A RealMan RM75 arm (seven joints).
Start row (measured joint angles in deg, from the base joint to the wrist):
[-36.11, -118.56, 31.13, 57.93, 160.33, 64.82, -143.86]
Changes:
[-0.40, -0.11, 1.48, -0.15, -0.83, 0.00, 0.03]
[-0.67, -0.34, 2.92, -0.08, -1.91, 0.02, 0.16]
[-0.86, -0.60, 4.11, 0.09, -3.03, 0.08, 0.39]
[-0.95, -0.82, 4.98, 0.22, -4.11, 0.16, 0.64]
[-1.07, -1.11, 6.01, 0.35, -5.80, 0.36, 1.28]
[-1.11, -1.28, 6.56, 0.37, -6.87, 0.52, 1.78]
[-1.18, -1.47, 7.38, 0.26, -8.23, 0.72, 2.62]
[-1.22, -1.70, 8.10, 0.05, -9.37, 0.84, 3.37]
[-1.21, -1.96, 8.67, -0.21, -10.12, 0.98, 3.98]
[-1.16, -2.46, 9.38, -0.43, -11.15, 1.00, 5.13]
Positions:
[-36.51, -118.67, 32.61, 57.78, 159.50, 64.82, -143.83]
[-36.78, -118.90, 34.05, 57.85, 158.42, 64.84, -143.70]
[-36.97, -119.16, 35.24, 58.02, 157.30, 64.90, -143.47]
[-37.06, -119.38, 36.11, 58.15, 156.22, 64.98, -143.22]
[-37.18, -119.67, 37.14, 58.28, 154.53, 65.18, -142.58]
[-37.22, -119.84, 37.69, 58.30, 153.46, 65.34, -142.08]
[-37.29, -120.03, 38.51, 58.19, 152.10, 65.54, -141.24]
[-37.33, -120.26, 39.23, 57.98, 150.96, 65.66, -140.49]
[-37.32, -120.52, 39.80, 57.72, 150.21, 65.80, -139.88]
[-37.27, -121.02, 40.51, 57.50, 149.18, 65.82, -138.73]

